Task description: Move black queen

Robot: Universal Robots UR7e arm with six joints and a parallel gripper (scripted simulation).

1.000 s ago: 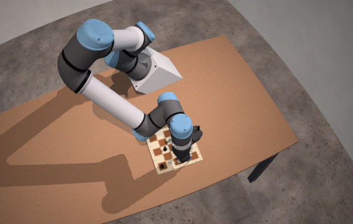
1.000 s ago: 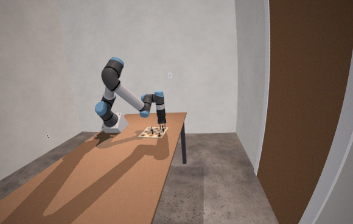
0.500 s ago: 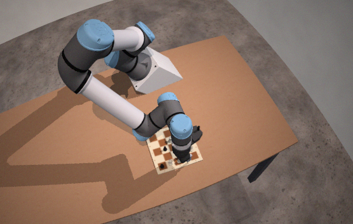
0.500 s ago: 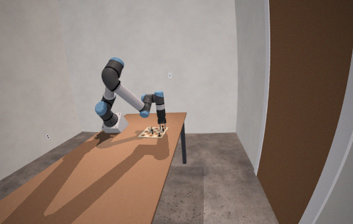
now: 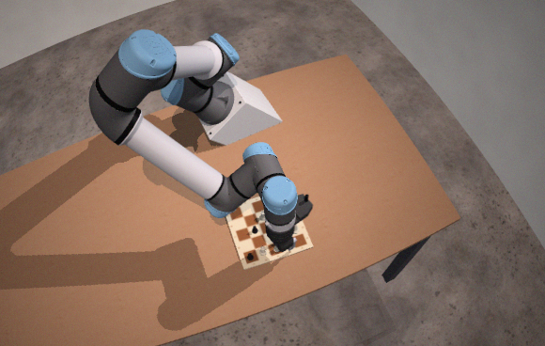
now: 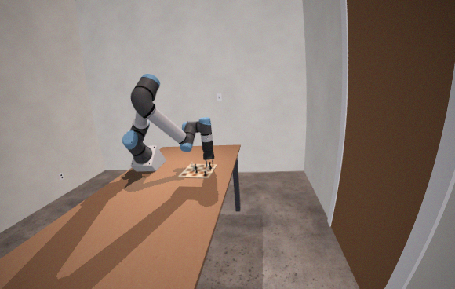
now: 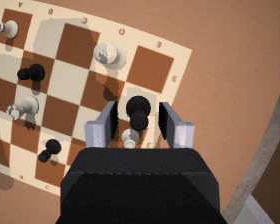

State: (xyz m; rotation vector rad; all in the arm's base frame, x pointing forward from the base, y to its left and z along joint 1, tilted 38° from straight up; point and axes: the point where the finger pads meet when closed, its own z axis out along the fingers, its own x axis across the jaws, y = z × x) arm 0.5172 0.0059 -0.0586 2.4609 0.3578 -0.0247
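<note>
Right now the black queen is 10 mm below my hand. Also, from my hand: chessboard: 80 mm behind, 40 mm below, 30 mm to the right.
</note>
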